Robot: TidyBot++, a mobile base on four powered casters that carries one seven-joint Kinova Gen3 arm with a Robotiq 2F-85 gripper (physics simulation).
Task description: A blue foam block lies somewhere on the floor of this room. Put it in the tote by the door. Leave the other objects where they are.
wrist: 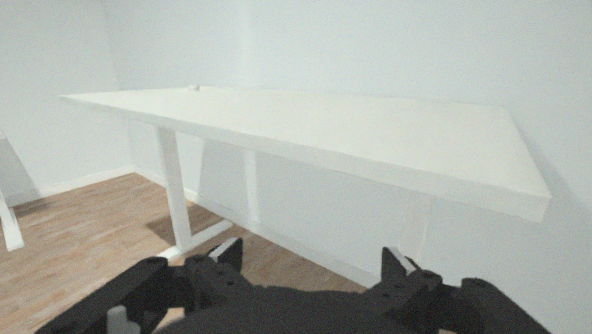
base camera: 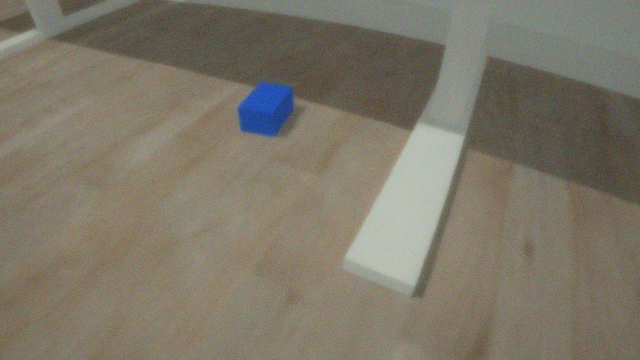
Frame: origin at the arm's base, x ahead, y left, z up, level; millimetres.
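Seen in the pictures: gripper, fingertip midpoint: (wrist: 310, 258).
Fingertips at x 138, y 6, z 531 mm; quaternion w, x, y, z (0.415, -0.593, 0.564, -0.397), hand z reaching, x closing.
A point is followed by its place in that frame.
A blue foam block (base camera: 265, 109) @[z -351, x 580, y 71 mm] lies on the wooden floor in the base camera view, left of a white table foot and at the edge of the table's shadow. It does not show in the wrist view. My gripper (wrist: 310, 258) @[z 531, x 138, y 6 mm] is open and empty at the bottom of the wrist view, with its fingers wide apart, in front of the white table. The gripper does not show in the base camera view. The tote by the door does not show in either view.
A white table (wrist: 320, 120) @[z 554, x 490, y 19 mm] stands along the wall, with a small white object (wrist: 194, 88) @[z 566, x 1174, y 646 mm] near its far edge. Its near foot (base camera: 407, 205) @[z -371, x 391, y -116 mm] reaches out over the floor right of the block. Another white leg (wrist: 174, 190) @[z 17, x 1176, y 841 mm] stands farther left. Part of other white furniture (wrist: 11, 225) @[z -359, x 1143, y 2189 mm] shows at the far left.
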